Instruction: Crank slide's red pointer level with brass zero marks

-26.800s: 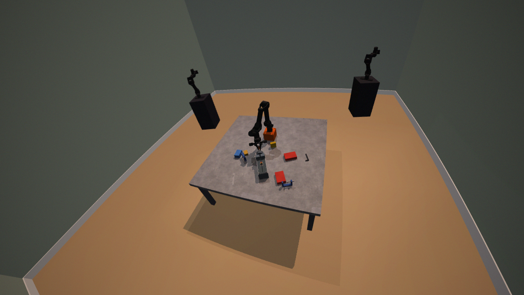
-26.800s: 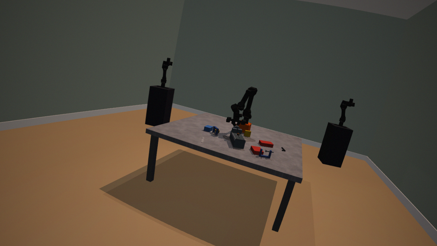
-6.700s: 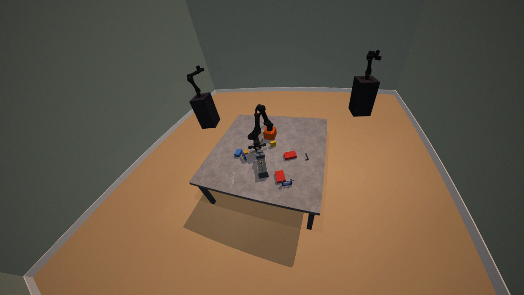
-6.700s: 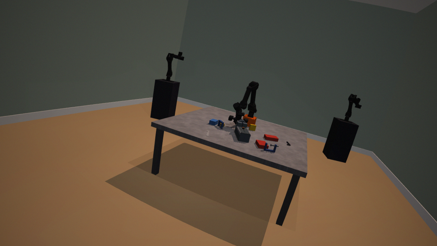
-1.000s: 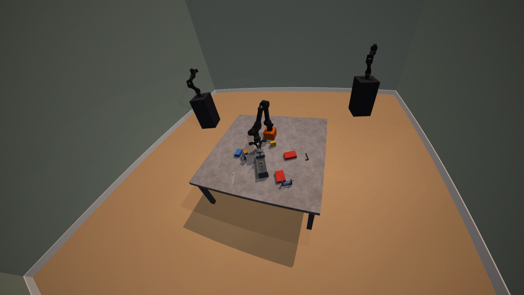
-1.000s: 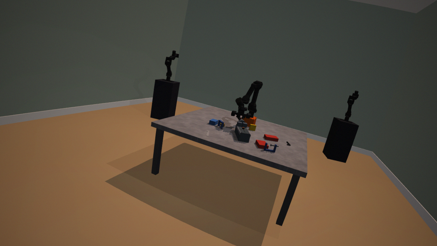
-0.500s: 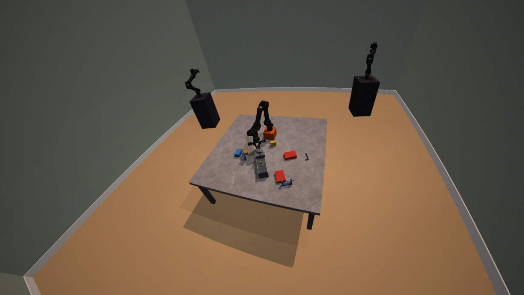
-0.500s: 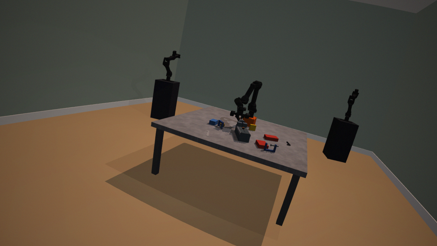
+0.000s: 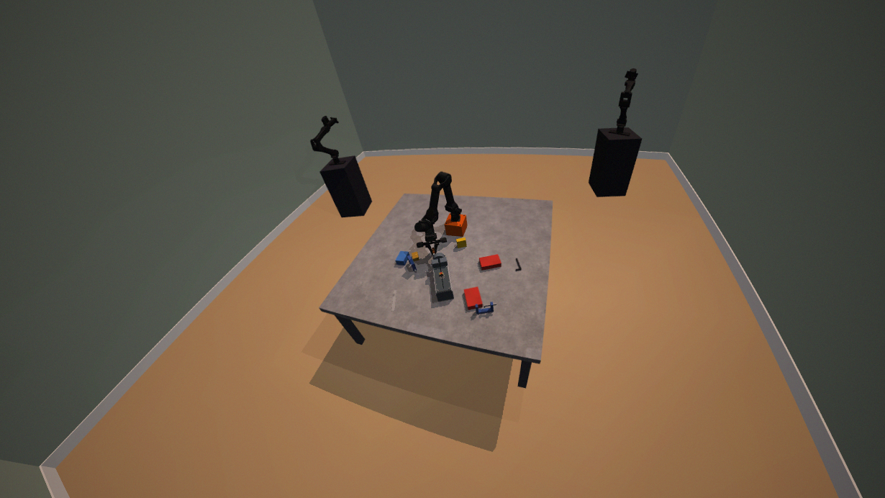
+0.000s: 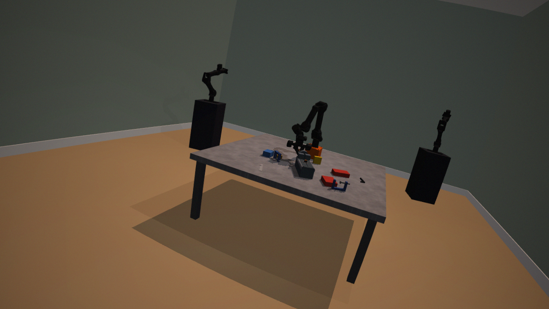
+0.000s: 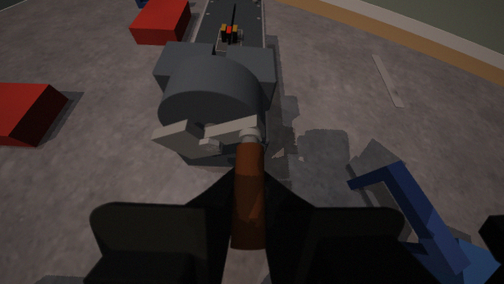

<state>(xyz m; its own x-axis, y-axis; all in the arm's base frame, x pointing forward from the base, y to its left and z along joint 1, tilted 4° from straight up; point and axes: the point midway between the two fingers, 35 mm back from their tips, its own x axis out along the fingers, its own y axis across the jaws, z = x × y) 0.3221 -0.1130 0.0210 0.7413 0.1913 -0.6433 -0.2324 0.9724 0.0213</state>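
The red pointer is 150 mm ahead of my gripper tip, 60 mm to the left of it and 10 mm above it. The rest, counted from my gripper tip: yellow cube: 170 mm behind, 150 mm to the left, 50 mm below; then blue block: 50 mm behind, 240 mm to the right, 60 mm below; then brown crank handle: 20 mm behind, 30 mm above.
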